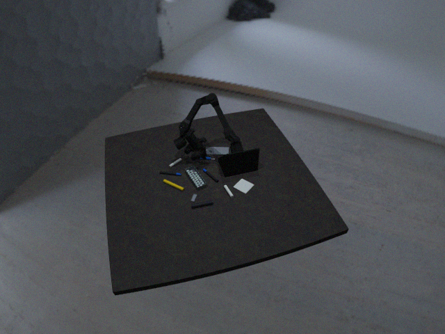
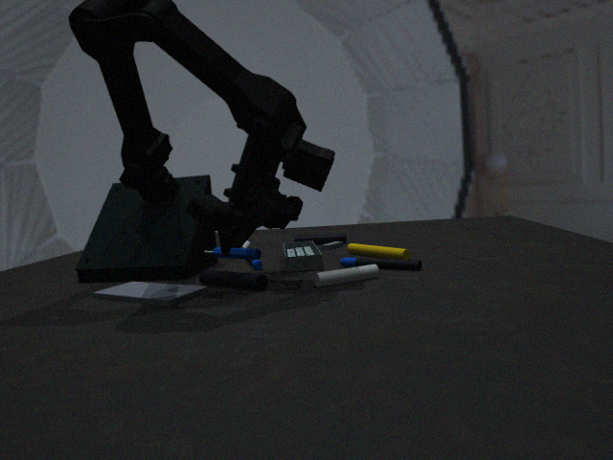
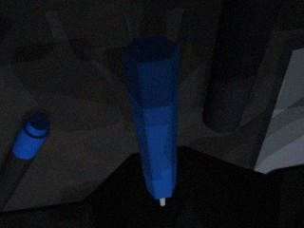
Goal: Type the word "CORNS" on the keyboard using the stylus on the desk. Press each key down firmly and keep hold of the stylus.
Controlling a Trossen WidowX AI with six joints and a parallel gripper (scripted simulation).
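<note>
Right now my gripper tip is 13 cm short of the small grey block, 29 cm to the right of it and 4 cm above it. Round my gripper tip: yellow rod: 23 cm ahead, 16 cm to the left, 3 cm below; blue stylus: 2 cm behind, 1 cm to the left; grey flat plate: 9 cm behind, 10 cm to the right, 4 cm below.
</note>
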